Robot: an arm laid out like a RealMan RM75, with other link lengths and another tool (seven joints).
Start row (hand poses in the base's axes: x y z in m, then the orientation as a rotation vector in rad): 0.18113 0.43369 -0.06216 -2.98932 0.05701 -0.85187
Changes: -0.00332 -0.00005 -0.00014 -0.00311 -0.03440 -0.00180; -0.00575 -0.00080 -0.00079 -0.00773 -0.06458 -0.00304; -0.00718 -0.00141 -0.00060 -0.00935 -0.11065 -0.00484; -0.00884 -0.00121 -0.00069 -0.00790 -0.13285 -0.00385; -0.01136 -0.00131 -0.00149 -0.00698 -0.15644 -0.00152; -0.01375 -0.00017 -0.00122 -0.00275 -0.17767 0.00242; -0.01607 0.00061 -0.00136 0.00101 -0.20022 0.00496; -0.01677 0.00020 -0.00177 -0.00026 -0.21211 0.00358; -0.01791 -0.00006 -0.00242 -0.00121 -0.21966 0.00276; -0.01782 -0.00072 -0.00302 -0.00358 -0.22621 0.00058; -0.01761 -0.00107 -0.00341 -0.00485 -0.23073 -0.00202
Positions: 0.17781 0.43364 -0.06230 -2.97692 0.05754 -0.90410; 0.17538 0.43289 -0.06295 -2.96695 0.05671 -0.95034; 0.17395 0.43228 -0.06276 -2.94540 0.05751 -1.01891; 0.17229 0.43248 -0.06285 -2.93202 0.05600 -1.05080; 0.16977 0.43238 -0.06365 -2.91771 0.05223 -1.08456; 0.16738 0.43352 -0.06338 -2.90105 0.04747 -1.11333; 0.16506 0.43430 -0.06352 -2.88405 0.04458 -1.14412; 0.16436 0.43389 -0.06393 -2.87846 0.04579 -1.16182; 0.16322 0.43363 -0.06458 -2.87496 0.04641 -1.17310; 0.16331 0.43297 -0.06518 -2.87359 0.04850 -1.18366; 0.16352 0.43262 -0.06557 -2.87253 0.05174 -1.19094
